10 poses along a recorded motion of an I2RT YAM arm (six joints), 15 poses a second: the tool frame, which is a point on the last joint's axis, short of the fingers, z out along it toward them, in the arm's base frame.
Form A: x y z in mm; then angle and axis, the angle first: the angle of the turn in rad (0 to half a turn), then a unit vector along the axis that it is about.
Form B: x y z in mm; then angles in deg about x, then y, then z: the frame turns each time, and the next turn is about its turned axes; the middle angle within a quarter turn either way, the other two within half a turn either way. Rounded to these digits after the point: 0 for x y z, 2 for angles.
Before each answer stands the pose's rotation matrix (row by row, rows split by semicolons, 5 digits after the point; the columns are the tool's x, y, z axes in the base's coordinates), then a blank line. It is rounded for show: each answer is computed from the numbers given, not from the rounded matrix.
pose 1, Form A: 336, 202, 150, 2.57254, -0.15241, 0.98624, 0.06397
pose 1, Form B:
-0.79961 -0.31141 0.51346; -0.24247 0.94966 0.19836; -0.54939 0.03411 -0.83487

336, 202, 150, -166.63, 30.89, 158.72
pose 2, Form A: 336, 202, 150, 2.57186, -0.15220, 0.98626, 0.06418
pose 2, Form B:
-0.79937 -0.31113 0.51400; -0.24189 0.94974 0.19870; -0.54999 0.03450 -0.83446

336, 202, 150, -166.61, 30.93, 158.73
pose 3, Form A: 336, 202, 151, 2.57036, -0.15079, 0.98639, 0.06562
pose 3, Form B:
-0.79937 -0.30934 0.51509; -0.23838 0.95021 0.20070; -0.55153 0.03765 -0.83331

336, 202, 151, -166.46, 31.00, 158.84
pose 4, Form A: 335, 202, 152, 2.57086, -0.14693, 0.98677, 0.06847
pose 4, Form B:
-0.80175 -0.30399 0.51458; -0.23000 0.95161 0.20380; -0.55163 0.04504 -0.83287

335, 202, 152, -166.25, 30.97, 159.24
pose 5, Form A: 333, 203, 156, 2.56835, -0.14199, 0.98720, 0.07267
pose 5, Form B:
-0.80305 -0.29735 0.51643; -0.21852 0.95318 0.20902; -0.55440 0.05500 -0.83043

333, 203, 156, -165.87, 31.09, 159.68
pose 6, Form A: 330, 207, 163, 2.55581, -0.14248, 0.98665, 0.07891
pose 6, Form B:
-0.79606 -0.30134 0.52486; -0.21409 0.95137 0.22150; -0.56608 0.06396 -0.82186

330, 207, 163, -164.92, 31.66, 159.27
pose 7, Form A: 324, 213, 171, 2.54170, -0.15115, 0.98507, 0.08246
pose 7, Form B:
-0.78369 -0.31834 0.53337; -0.22523 0.94588 0.23361; -0.57887 0.06294 -0.81298

324, 213, 171, -163.97, 32.23, 157.89
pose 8, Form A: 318, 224, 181, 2.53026, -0.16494, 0.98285, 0.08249
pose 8, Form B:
-0.76940 -0.34221 0.53937; -0.24751 0.93814 0.24213; -0.58886 0.05280 -0.80651

318, 224, 181, -163.29, 32.64, 156.02
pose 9, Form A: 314, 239, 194, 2.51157, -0.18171, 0.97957, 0.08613
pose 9, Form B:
-0.74832 -0.37257 0.54883; -0.27108 0.92689 0.25960; -0.60542 0.04549 -0.79460

314, 239, 194, -161.91, 33.29, 153.53
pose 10, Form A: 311, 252, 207, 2.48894, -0.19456, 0.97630, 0.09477
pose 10, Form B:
-0.72655 -0.39841 0.55982; -0.28331 0.91596 0.28419; -0.62599 0.04788 -0.77836

311, 252, 207, -159.94, 34.04, 151.26
